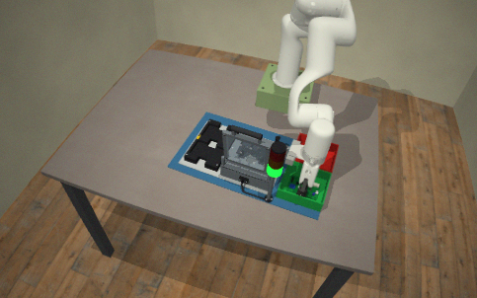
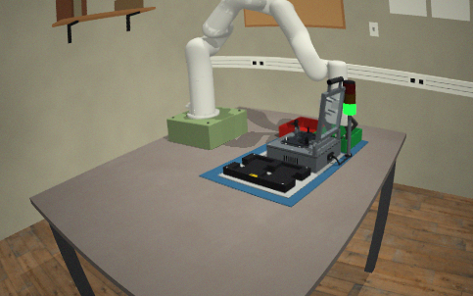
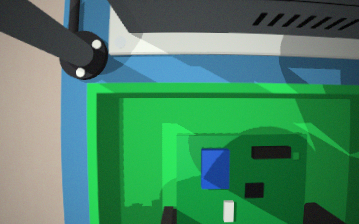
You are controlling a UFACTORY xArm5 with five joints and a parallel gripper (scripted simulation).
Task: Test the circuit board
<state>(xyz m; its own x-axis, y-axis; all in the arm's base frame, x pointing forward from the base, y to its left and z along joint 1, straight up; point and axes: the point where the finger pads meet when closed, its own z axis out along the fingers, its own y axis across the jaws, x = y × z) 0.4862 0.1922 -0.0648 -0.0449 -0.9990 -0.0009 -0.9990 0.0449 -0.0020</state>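
The green bin is 10 mm below my hand. Also, from my hand: nest (190 mm to the right, 50 mm behind, 50 mm above); then green circuit board (10 mm below); then red bin (150 mm behind, 10 mm to the left, 10 mm below).
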